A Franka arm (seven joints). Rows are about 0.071 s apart.
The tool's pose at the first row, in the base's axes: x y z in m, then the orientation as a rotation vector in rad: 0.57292, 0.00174, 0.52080, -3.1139, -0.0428, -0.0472
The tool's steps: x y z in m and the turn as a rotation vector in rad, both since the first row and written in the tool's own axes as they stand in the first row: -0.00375, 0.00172, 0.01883, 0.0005, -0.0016, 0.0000; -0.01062, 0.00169, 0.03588, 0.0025, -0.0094, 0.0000; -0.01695, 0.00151, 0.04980, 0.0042, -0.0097, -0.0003; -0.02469, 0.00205, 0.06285, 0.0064, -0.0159, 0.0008; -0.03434, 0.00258, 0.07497, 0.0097, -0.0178, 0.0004; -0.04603, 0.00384, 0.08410, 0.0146, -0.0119, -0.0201; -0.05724, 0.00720, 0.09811, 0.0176, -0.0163, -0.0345; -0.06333, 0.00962, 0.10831, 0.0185, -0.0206, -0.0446; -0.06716, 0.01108, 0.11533, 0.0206, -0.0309, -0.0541; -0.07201, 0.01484, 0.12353, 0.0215, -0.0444, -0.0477; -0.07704, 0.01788, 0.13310, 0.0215, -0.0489, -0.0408; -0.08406, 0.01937, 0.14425, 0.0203, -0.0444, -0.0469; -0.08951, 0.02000, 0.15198, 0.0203, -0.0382, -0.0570; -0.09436, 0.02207, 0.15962, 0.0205, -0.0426, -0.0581
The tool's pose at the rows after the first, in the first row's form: 0.56978, 0.00044, 0.50182, -3.1135, -0.0428, -0.0447; 0.56343, 0.00075, 0.48458, -3.1117, -0.0430, -0.0325; 0.55752, 0.00114, 0.47048, -3.1100, -0.0435, -0.0320; 0.55019, 0.00075, 0.45719, -3.1080, -0.0420, -0.0222; 0.54092, 0.00029, 0.44477, -3.1047, -0.0427, -0.0192; 0.52955, -0.00103, 0.43526, -3.0994, -0.0744, -0.0287; 0.51886, -0.00431, 0.42082, -3.0961, -0.0967, -0.0220; 0.51315, -0.00661, 0.41038, -3.0949, -0.1125, -0.0156; 0.50958, -0.00798, 0.40321, -3.0926, -0.1274, 0.0002; 0.50508, -0.01165, 0.39477, -3.0921, -0.1177, 0.0213; 0.50043, -0.01456, 0.38497, -3.0924, -0.1071, 0.0284; 0.49379, -0.01593, 0.37358, -3.0933, -0.1165, 0.0213; 0.48859, -0.01650, 0.36567, -3.0928, -0.1320, 0.0115; 0.48403, -0.01849, 0.35783, -3.0926, -0.1338, 0.0183
